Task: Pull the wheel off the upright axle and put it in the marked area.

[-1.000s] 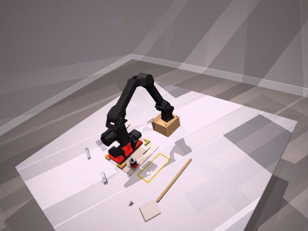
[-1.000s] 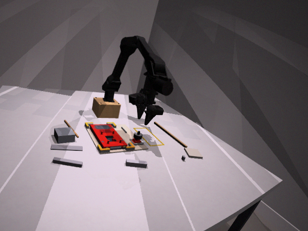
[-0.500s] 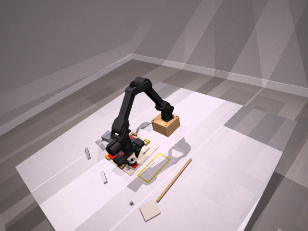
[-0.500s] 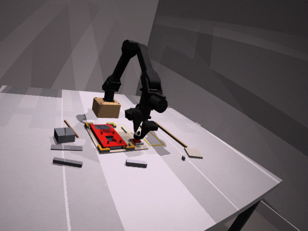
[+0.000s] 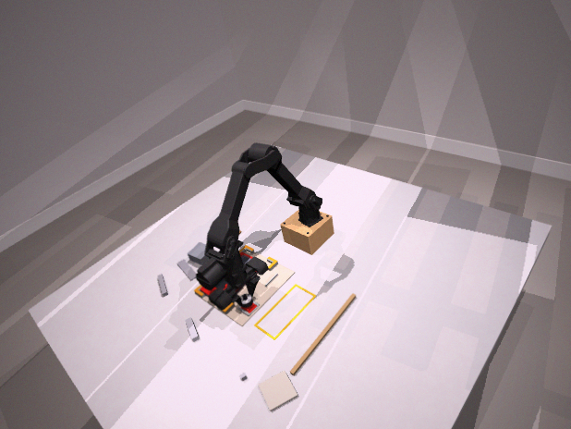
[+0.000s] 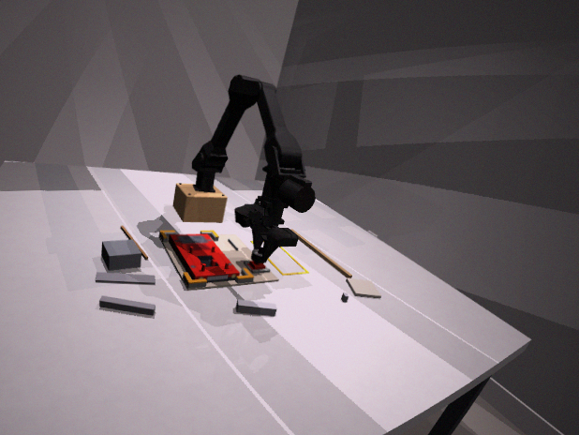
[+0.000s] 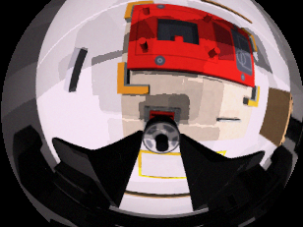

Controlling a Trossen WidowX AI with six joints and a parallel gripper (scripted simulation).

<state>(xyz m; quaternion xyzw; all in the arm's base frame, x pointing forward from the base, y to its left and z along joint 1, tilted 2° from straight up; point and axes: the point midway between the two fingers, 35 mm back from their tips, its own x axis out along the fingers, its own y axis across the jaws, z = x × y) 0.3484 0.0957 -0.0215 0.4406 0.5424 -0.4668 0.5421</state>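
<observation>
Now: gripper tip right at the axle. Round my gripper tip: small cube (18 cm to the left, 14 cm ahead, 3 cm below); long wooden stick (23 cm to the left, 11 cm behind, 3 cm below); wheel (right at my gripper tip).
</observation>
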